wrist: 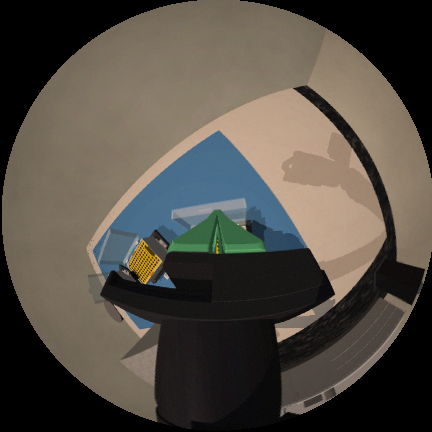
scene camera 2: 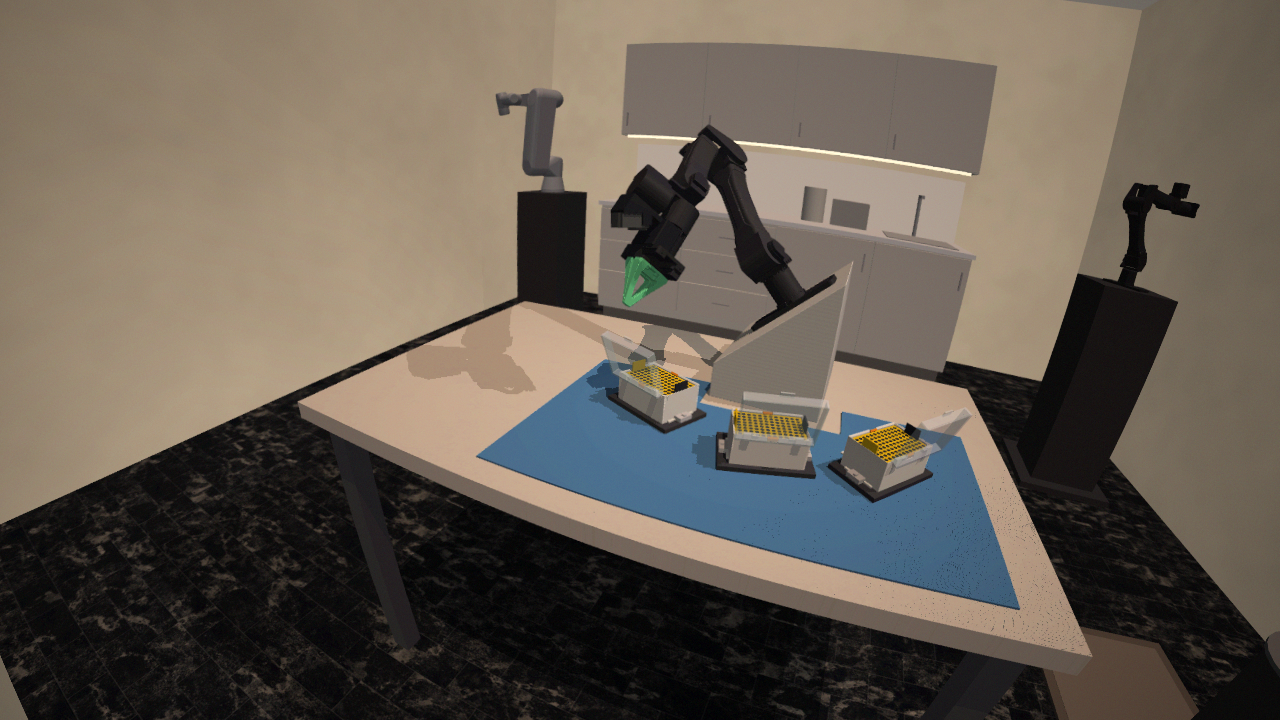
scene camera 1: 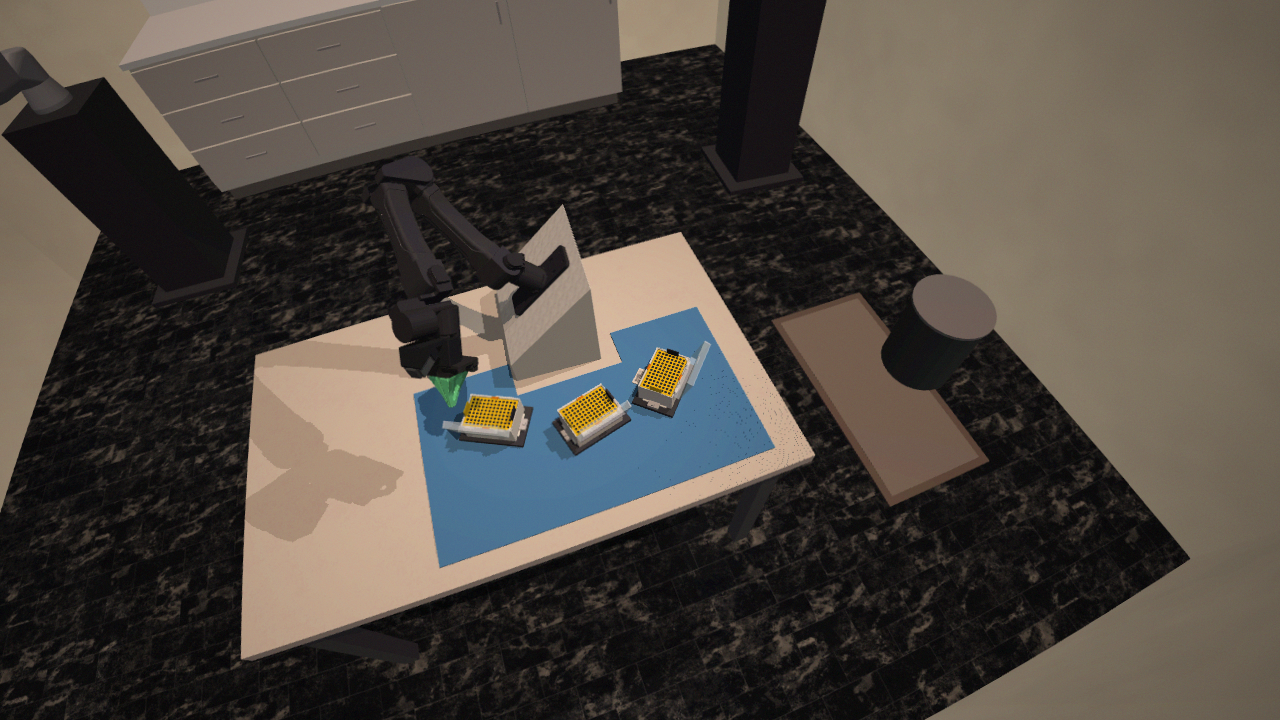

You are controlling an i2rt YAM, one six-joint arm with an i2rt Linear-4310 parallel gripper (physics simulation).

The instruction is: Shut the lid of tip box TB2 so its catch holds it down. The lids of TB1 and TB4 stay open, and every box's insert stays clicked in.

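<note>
Three tip boxes with yellow inserts stand on dark bases, their clear lids raised; I cannot read which is TB1, TB2 or TB4. The left box has its lid tilted up; in the wrist view my fingers hide most of that box. The middle box and right box have their lids up too. The inserts look seated. My gripper is shut and empty, green fingertips together, in the air above the left box's area, apart from its lid.
A blue mat lies under the boxes on the table. The slanted grey stand carrying the arm rises behind the boxes. The middle box's lid shows in the wrist view.
</note>
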